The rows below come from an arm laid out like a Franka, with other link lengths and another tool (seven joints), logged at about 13 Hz.
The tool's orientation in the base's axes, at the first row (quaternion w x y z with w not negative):
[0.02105 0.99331 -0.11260 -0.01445]
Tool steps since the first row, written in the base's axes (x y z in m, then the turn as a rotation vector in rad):
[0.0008 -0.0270 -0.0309 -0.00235 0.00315 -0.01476]
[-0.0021 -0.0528 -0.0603 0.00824 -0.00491 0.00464]
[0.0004 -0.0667 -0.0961 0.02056 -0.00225 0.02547]
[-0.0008 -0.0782 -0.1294 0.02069 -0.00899 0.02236]
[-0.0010 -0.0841 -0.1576 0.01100 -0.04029 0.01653]
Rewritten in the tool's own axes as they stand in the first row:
[0.0076 0.0247 0.0319 -0.00264 -0.00321 0.01470]
[0.0112 0.0492 0.0623 0.00902 0.00315 -0.00472]
[0.0177 0.0605 0.0985 0.01992 -0.00125 -0.02604]
[0.0199 0.0705 0.1323 0.02164 0.00515 -0.02268]
[0.0217 0.0750 0.1607 0.01936 0.03752 -0.01532]

